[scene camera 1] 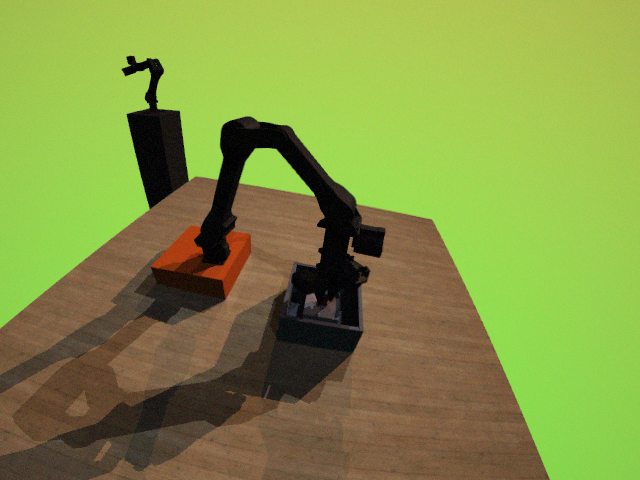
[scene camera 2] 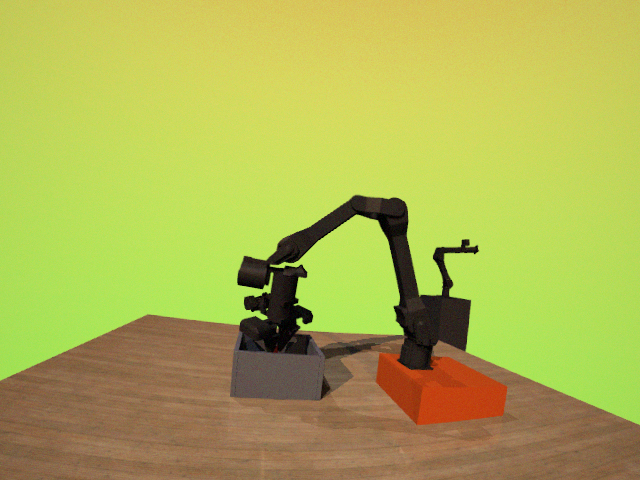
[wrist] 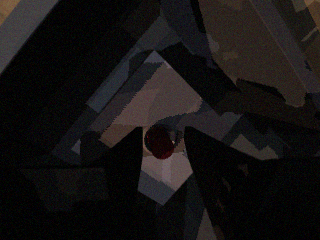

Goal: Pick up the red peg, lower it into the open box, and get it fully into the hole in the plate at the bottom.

Labels:
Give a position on a grey box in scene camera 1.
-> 344,336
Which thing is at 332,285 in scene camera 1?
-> My gripper.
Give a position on a light plate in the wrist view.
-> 154,95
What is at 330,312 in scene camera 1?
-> A light plate.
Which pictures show my gripper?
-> Scene camera 1, scene camera 2 and the wrist view: all of them.

